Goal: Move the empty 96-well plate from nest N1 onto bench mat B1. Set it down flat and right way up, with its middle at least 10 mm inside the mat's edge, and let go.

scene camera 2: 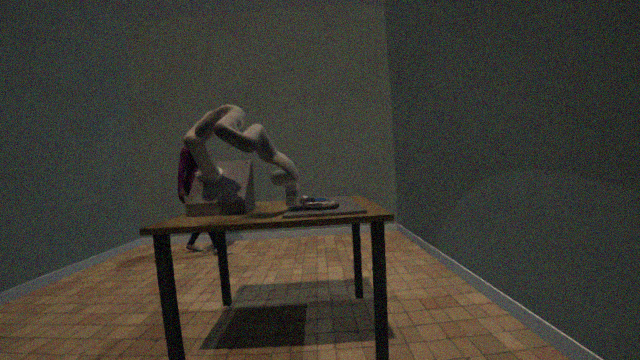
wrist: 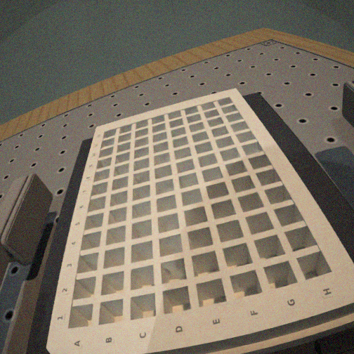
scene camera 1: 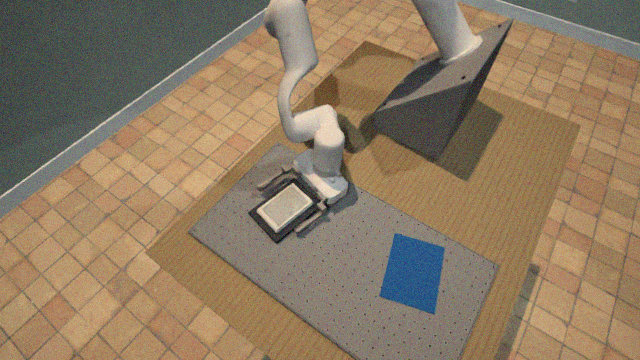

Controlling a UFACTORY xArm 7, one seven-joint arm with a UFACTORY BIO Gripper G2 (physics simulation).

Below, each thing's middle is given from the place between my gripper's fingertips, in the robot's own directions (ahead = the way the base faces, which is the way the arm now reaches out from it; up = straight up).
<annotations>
Right now the pale 96-well plate (scene camera 1: 285, 207) is 2 cm behind my hand and 1 cm to the left of it. From my hand the other things lie so: blue bench mat B1 (scene camera 1: 412, 277): 1 cm behind, 38 cm to the left, 2 cm below; black nest N1 (scene camera 1: 260, 221): 2 cm behind, 1 cm to the left, 2 cm below.
</annotations>
